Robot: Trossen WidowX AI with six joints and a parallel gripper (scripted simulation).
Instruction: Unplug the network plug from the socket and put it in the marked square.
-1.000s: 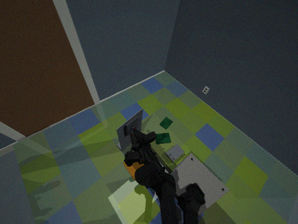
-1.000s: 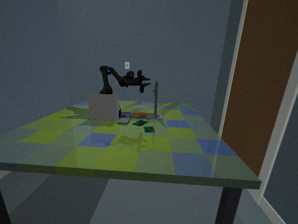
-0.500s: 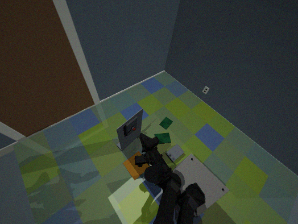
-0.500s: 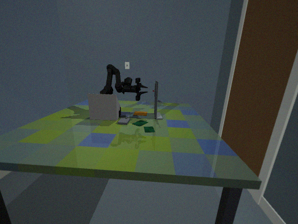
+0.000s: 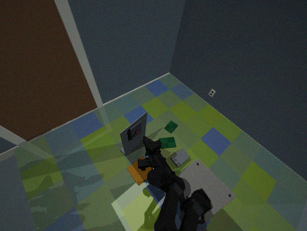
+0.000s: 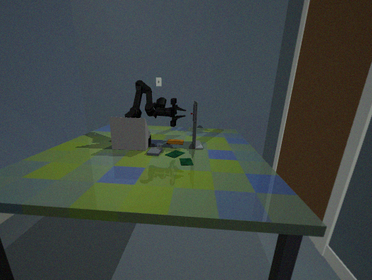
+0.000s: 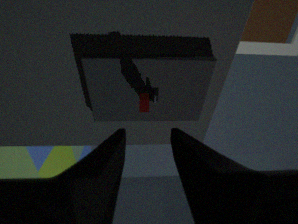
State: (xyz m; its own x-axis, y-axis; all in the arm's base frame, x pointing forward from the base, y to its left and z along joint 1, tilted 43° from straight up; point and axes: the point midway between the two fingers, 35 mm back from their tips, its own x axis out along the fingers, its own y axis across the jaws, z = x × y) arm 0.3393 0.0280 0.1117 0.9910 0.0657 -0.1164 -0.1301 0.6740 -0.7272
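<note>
Right now the red plug is 50 mm ahead of my gripper tip and 10 mm to the left of it. The rest, counted from my gripper tip: grey upright panel: 90 mm below, 70 mm ahead, 20 mm to the left; orange patch: 220 mm below, 80 mm behind, 60 mm to the left; grey plate: 220 mm below, 190 mm to the right, 160 mm behind.
</note>
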